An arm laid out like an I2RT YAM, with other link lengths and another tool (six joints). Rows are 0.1 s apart.
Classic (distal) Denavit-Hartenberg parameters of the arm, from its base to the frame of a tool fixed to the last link. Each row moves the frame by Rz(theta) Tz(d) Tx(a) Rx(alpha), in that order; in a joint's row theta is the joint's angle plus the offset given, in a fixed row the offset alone. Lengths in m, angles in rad.
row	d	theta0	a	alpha
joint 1	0.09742	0	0.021	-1.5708
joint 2	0	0	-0.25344	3.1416
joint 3	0	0.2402	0.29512	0
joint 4	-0.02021	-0.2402	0.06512	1.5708
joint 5	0.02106	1.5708	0	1.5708
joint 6	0.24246	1.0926	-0.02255	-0.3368
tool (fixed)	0.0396	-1.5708	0	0
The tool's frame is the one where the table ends.
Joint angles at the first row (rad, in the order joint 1, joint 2, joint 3, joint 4, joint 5, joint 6):
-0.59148 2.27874 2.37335 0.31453 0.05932 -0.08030
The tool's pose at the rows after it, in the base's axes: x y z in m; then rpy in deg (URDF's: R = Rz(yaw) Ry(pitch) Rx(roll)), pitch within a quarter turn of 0, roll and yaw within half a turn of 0:
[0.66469, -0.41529, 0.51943, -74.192, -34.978, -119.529]
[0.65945, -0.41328, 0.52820, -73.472, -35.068, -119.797]
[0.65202, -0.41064, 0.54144, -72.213, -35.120, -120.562]
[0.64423, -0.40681, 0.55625, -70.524, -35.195, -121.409]
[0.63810, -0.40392, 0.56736, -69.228, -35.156, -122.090]
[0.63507, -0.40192, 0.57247, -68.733, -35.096, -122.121]
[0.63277, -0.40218, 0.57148, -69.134, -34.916, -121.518]
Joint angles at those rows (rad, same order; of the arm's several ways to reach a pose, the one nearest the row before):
-0.59568 2.27185 2.36987 0.31417 0.05015 -0.07876
-0.59950 2.25587 2.36424 0.31411 0.04405 -0.07687
-0.60292 2.23830 2.36380 0.31492 0.04178 -0.07534
-0.60636 2.22153 2.36382 0.32215 0.03681 -0.07267
-0.60865 2.20898 2.36390 0.32784 0.03452 -0.06962
-0.61055 2.19979 2.36042 0.32901 0.02957 -0.06543
-0.61589 2.18377 2.33866 0.32863 0.02041 -0.05741

